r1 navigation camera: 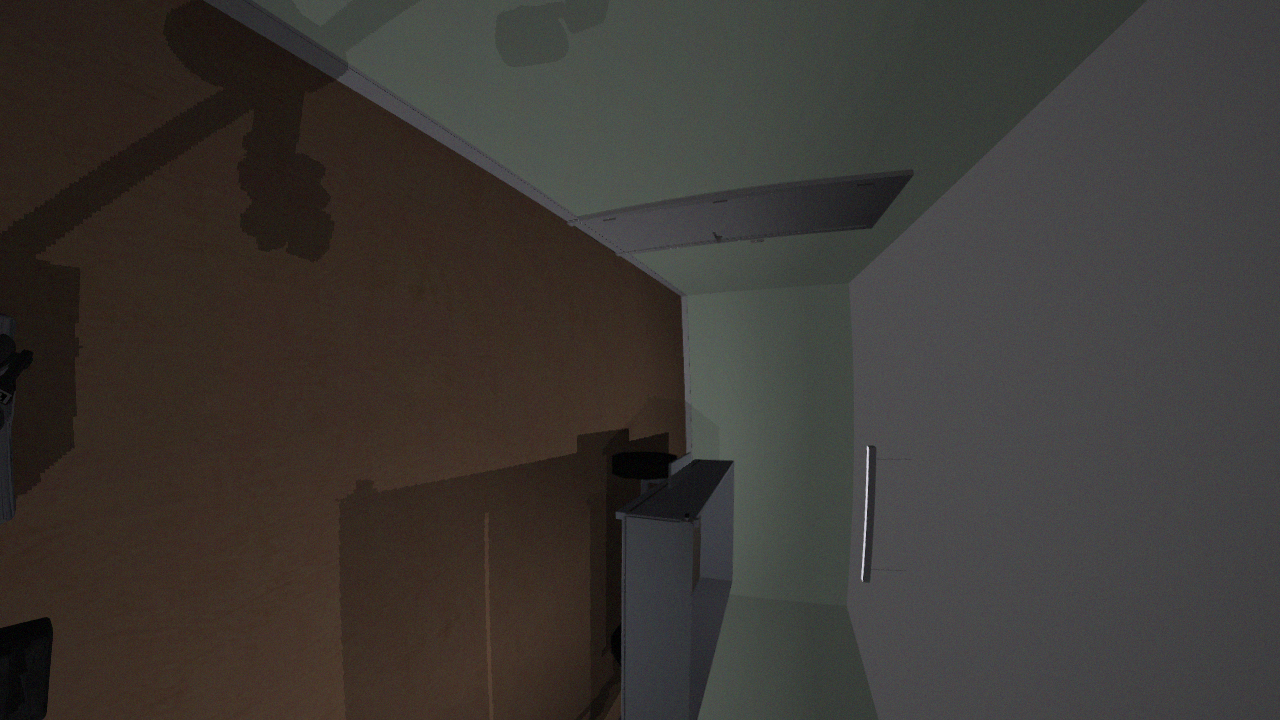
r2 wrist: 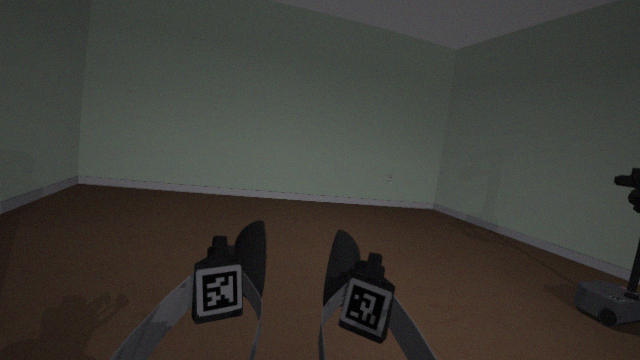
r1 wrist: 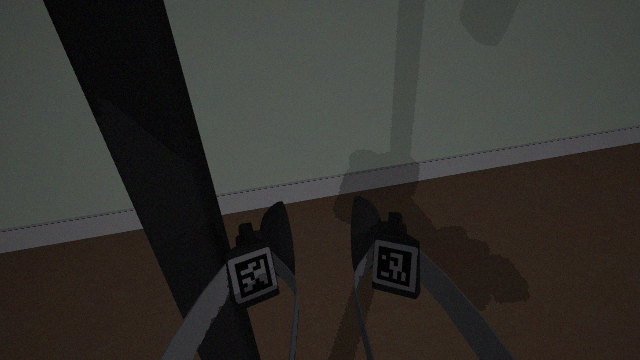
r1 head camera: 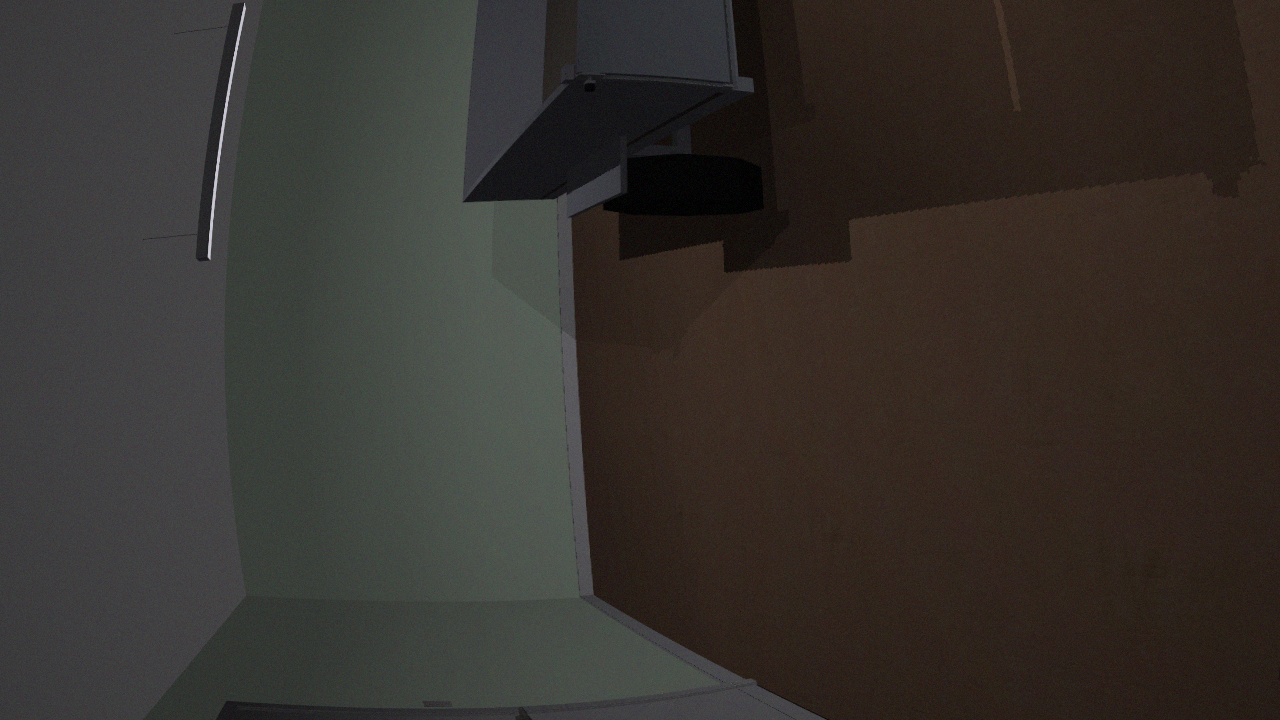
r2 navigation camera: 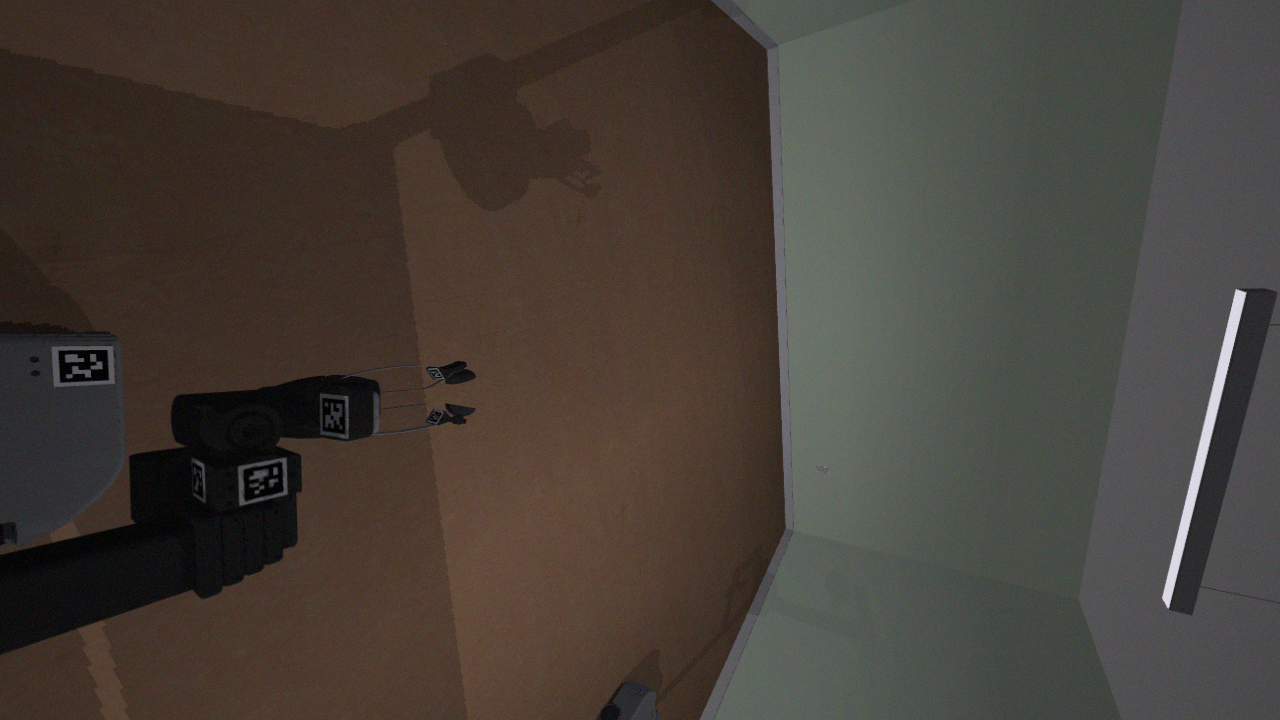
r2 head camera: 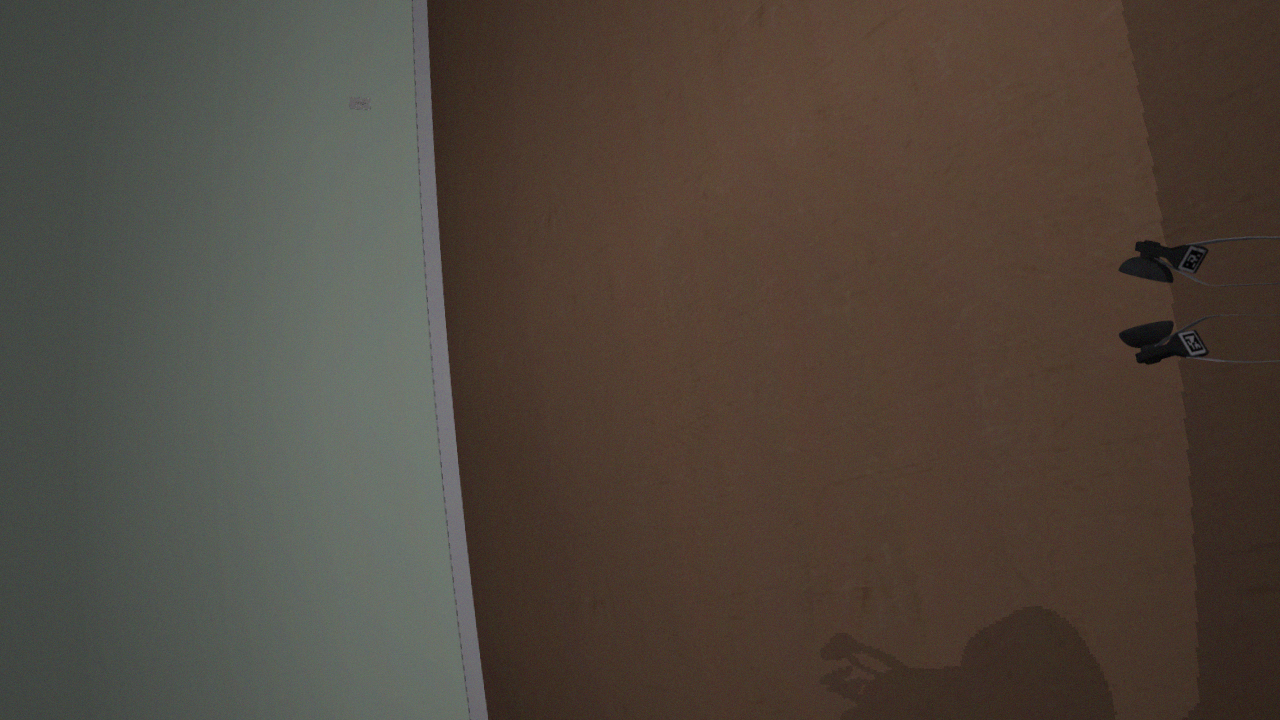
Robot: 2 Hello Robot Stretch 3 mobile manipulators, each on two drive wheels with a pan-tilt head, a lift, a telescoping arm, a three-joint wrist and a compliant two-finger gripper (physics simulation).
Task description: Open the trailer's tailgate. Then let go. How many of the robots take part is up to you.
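The grey trailer point(r1 head camera: 657, 40) point(r1 navigation camera: 656, 617) stands across the room in the r1 head and navigation views. Its end panel point(r1 head camera: 617, 107) point(r1 navigation camera: 666, 494), with a small black knob point(r1 head camera: 588, 86) point(r1 navigation camera: 686, 516) near its top edge, looks upright and in line with the box. The trailer does not show in either wrist view or the r2 views. The r1 gripper point(r1 wrist: 322, 237) is open and empty, above the floor near a wall and far from the trailer. The r2 gripper point(r2 head camera: 1146, 300) point(r2 navigation camera: 461, 394) point(r2 wrist: 295, 267) is open and empty, above the floor.
A black wheel point(r1 head camera: 693, 185) point(r1 navigation camera: 642, 464) sits below the trailer's end. A door point(r1 navigation camera: 760, 207) is in the wall. A dark post point(r1 wrist: 145, 120) stands left of r1's fingers. The other robot's base point(r2 navigation camera: 632, 701) point(r2 wrist: 602, 300) shows in r2's navigation and wrist views, near a wall.
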